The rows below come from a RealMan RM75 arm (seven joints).
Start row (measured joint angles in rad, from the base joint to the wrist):
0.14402 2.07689 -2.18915 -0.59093 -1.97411 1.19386 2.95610
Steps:
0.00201 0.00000 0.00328 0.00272 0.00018 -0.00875 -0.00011
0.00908 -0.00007 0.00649 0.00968 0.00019 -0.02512 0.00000
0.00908 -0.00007 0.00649 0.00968 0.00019 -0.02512 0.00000
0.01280 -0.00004 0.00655 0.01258 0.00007 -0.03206 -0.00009
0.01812 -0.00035 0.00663 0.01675 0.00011 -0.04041 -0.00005
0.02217 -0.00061 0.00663 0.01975 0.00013 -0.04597 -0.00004
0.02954 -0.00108 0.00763 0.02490 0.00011 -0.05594 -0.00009
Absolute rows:
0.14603 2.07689 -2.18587 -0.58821 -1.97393 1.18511 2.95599
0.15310 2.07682 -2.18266 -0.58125 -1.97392 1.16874 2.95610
0.15310 2.07682 -2.18266 -0.58125 -1.97392 1.16874 2.95610
0.15682 2.07685 -2.18260 -0.57835 -1.97404 1.16180 2.95601
0.16214 2.07654 -2.18252 -0.57418 -1.97400 1.15345 2.95605
0.16619 2.07628 -2.18252 -0.57118 -1.97398 1.14789 2.95606
0.17356 2.07581 -2.18152 -0.56603 -1.97400 1.13792 2.95601

